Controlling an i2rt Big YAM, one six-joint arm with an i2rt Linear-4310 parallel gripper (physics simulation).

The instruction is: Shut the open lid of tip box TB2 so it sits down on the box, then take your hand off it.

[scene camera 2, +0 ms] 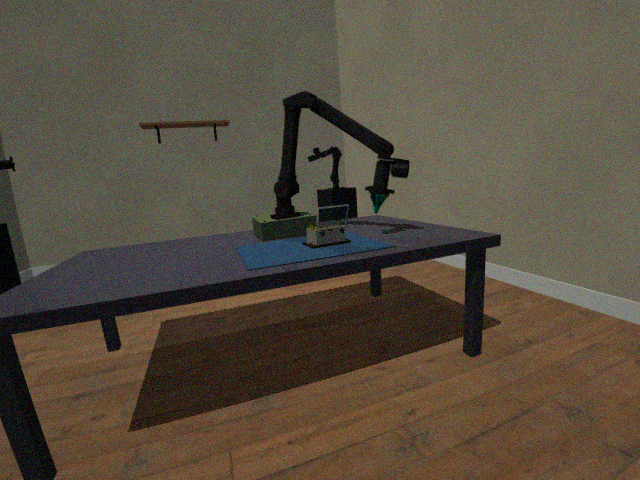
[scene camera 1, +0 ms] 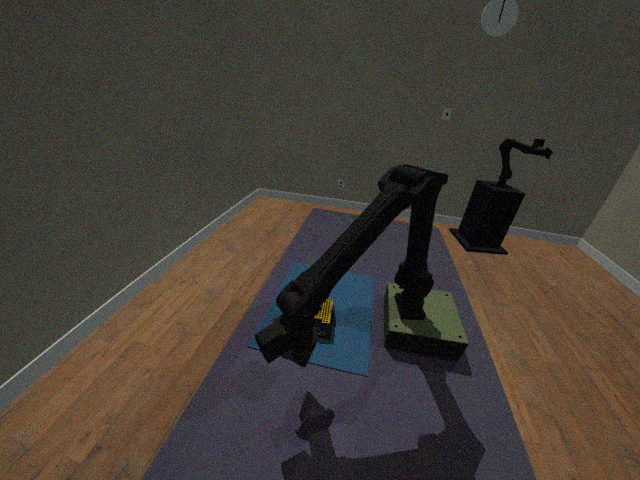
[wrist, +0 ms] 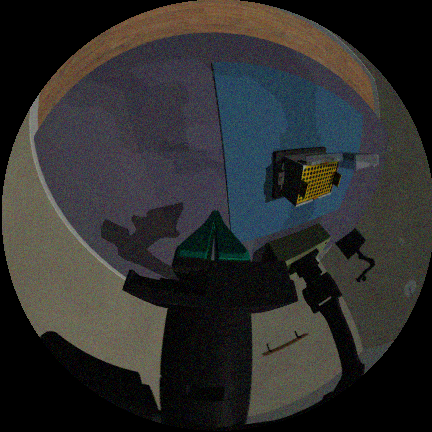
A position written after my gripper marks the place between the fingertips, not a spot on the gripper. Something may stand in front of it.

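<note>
The wrist view gives me my gripper [wrist: 215,214], shut and holding nothing. It also shows me a tip box TB2 [wrist: 288,164], along with a blue mat [wrist: 261,109]. In scene camera 1 I see the blue mat [scene camera 1: 348,350]. Scene camera 2 shows me the mat [scene camera 2: 255,256] too.
</note>
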